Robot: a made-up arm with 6 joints.
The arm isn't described. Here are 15 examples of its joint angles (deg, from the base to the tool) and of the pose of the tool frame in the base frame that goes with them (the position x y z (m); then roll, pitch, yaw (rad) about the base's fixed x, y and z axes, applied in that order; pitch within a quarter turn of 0, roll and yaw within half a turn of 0).
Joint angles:
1: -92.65 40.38 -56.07 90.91 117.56 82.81
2: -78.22 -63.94 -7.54 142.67 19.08 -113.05
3: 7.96 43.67 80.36 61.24 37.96 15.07
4: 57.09 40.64 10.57 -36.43 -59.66 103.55
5: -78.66 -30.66 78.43 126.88 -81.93 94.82
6: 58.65 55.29 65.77 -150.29 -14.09 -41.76
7: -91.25 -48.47 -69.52 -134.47 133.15 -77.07
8: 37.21 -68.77 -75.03 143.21 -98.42 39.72
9: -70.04 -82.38 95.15 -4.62 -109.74 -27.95
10: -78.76 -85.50 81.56 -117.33 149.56 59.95
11: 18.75 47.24 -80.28 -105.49 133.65 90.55
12: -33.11 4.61 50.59 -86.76 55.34 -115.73
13: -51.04 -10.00 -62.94 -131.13 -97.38 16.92
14: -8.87 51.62 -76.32 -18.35 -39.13 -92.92
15: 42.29 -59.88 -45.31 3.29 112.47 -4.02
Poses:
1: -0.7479 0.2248 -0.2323 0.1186 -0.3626 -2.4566
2: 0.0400 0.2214 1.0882 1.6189 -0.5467 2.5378
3: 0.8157 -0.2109 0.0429 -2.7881 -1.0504 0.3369
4: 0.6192 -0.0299 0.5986 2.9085 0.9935 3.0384
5: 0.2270 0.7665 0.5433 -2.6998 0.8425 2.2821
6: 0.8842 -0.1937 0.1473 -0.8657 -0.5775 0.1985
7: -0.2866 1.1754 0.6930 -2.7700 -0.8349 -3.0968
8: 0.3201 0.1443 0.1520 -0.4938 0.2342 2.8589
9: -0.3707 0.2431 0.2831 -1.0998 0.5928 -1.4964
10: -0.6798 0.1986 0.3627 -1.2896 1.1015 -0.8192
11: 0.9523 0.1320 -0.0418 1.2156 -0.4465 -1.2060
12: 0.4825 0.9918 0.3580 0.9124 0.5334 -0.4882
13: -0.0963 0.4706 -0.0897 0.1817 -0.0581 2.9833
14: 0.0588 -0.0172 -0.8063 -2.0691 0.8570 -0.1456
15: 0.3704 0.8667 0.2851 -1.2593 -0.9049 1.6468
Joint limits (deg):
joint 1: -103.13..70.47
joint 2: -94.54..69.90
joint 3: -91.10..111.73
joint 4: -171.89..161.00
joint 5: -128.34..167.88
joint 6: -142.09..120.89
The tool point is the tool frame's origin. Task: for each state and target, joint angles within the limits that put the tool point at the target. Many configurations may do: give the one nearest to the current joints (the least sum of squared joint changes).
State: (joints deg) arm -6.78 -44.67 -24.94 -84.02 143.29 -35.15
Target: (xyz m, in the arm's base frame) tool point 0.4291 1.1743 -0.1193
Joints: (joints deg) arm -43.22 -3.22 -55.63 -81.60 129.58 -60.76
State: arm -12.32 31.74 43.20 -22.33 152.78 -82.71
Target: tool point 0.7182 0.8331 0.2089
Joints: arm -17.32 24.16 30.90 -17.16 137.57 -82.46
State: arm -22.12 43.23 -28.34 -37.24 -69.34 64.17
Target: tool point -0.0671 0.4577 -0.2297
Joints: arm -40.06 66.30 -24.62 -34.84 -58.94 48.21
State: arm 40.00 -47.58 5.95 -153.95 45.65 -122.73
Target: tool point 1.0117 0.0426 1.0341
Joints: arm 67.16 -2.67 -21.54 -138.84 67.83 -106.01
